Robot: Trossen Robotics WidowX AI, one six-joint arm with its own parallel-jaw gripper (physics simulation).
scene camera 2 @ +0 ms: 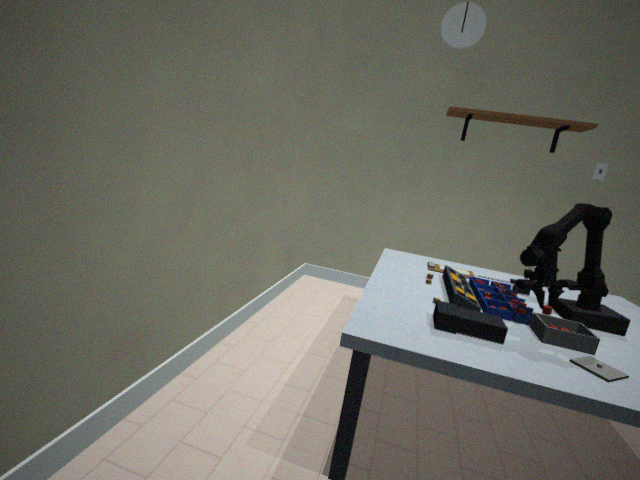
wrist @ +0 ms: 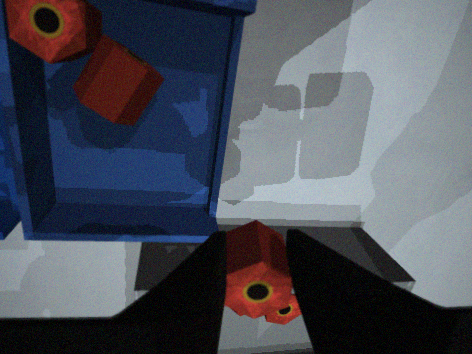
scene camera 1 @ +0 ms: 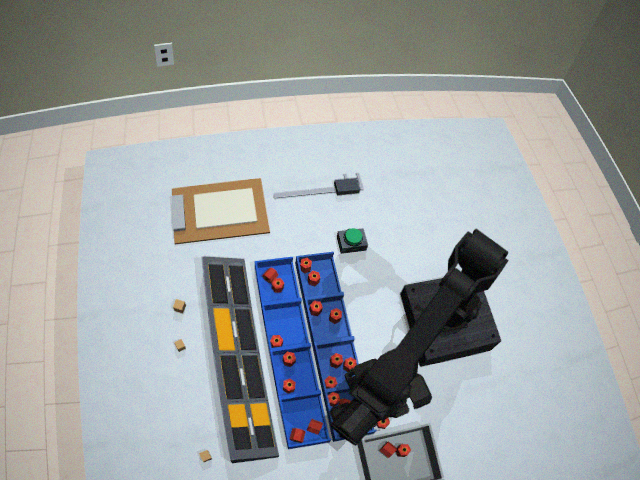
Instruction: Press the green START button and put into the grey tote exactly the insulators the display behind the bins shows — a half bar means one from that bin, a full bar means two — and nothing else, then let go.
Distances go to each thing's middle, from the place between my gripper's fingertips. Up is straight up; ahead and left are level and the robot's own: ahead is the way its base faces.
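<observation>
Picture the grey tote [scene camera 1: 420, 439]: my hand is 30 mm past it, 100 mm to the right of it and 40 mm above it. The grey tool [scene camera 1: 347, 185] is 30 mm ahead of my hand, 620 mm to the right of it and 60 mm below it. Then there's the brown board with cream pad [scene camera 1: 214, 211], and that one's 280 mm ahead of my hand, 570 mm to the right and 60 mm below.
</observation>
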